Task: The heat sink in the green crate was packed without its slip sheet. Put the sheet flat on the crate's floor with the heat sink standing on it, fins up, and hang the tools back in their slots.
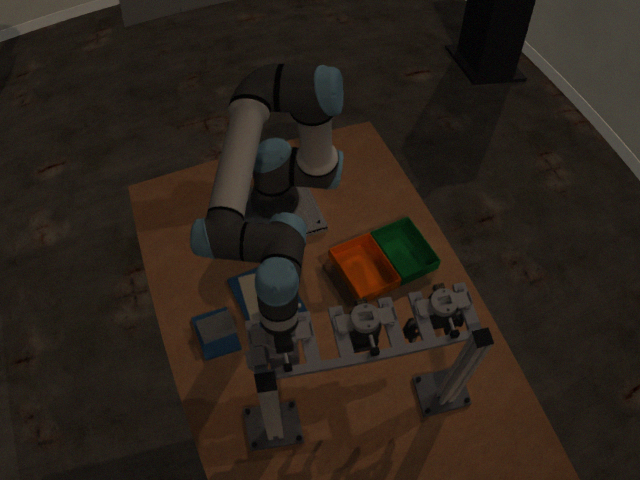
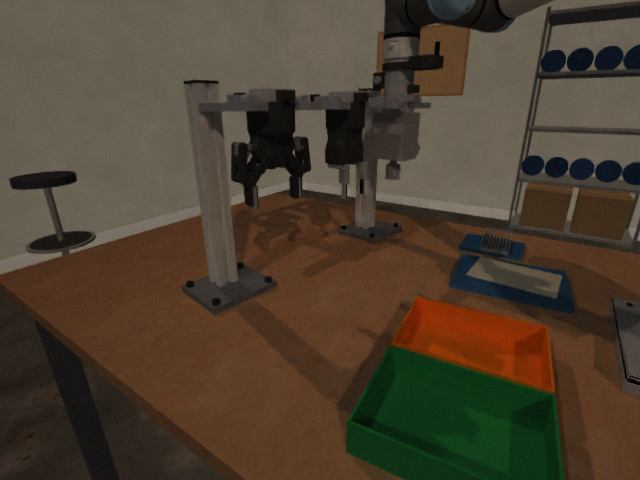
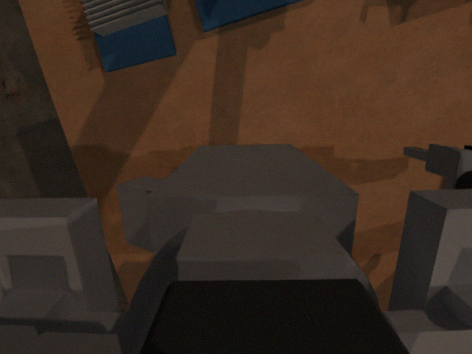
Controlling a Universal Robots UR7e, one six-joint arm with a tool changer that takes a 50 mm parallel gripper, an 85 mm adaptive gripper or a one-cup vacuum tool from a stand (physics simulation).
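Places are measured from the arm's base along level axes (x left, y ahead, z down), in metres.
Where they show: end effector, tool point: (image 2: pixel 398 93); arm's base, origin of the base link: (image 1: pixel 274 200).
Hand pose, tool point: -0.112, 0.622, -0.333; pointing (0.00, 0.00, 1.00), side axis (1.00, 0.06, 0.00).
Things, the pixels of their centre, and the offset from my tool point, as dx, dy, dz. "*": a spot on its surface instead.
- heat sink, body centre: (image 1: pixel 216 326) (image 2: pixel 496 240) -0.143, -0.221, +0.335
- cream slip sheet, body centre: (image 2: pixel 514 275) (image 1: pixel 263 295) +0.007, -0.298, +0.349
- green crate, body centre: (image 2: pixel 453 423) (image 1: pixel 405 250) +0.449, -0.345, +0.339
- vacuum tool, body centre: (image 3: pixel 228 230) (image 1: pixel 277 349) (image 2: pixel 398 136) -0.010, -0.003, +0.092
- orange crate, body centre: (image 2: pixel 470 347) (image 1: pixel 364 268) +0.310, -0.314, +0.339
- small blue pad, surface spot: (image 3: pixel 140 45) (image 1: pixel 223 346) * -0.134, -0.164, +0.350
The heat sink (image 1: pixel 216 325) (image 2: pixel 496 242) (image 3: pixel 127 14) stands fins up on the small blue pad. The cream slip sheet (image 1: pixel 250 294) (image 2: pixel 514 276) lies flat on the larger blue pad. The green crate (image 1: pixel 405 248) (image 2: pixel 382 452) holds nothing. The arm's end is down on the vacuum tool (image 2: pixel 395 135) (image 3: pixel 255 170) in its stand slot; whether they are locked together cannot be seen. Its cup, my gripper (image 2: pixel 392 175), points down with nothing on it. The parallel gripper (image 1: pixel 366 325) (image 2: pixel 344 136) hangs in the middle slot, the adaptive gripper (image 1: pixel 444 310) (image 2: pixel 273 149) in the far slot, fingers apart.
The orange crate (image 1: pixel 364 266) (image 2: pixel 480 322) adjoins the green one. The small blue pad (image 1: pixel 222 348) (image 3: pixel 140 45) and the larger blue pad (image 2: pixel 560 304) (image 3: pixel 240 15) lie near the tool stand. The stand has two posts (image 1: pixel 465 366) (image 2: pixel 211 206) with a rail (image 1: pixel 330 364) between them.
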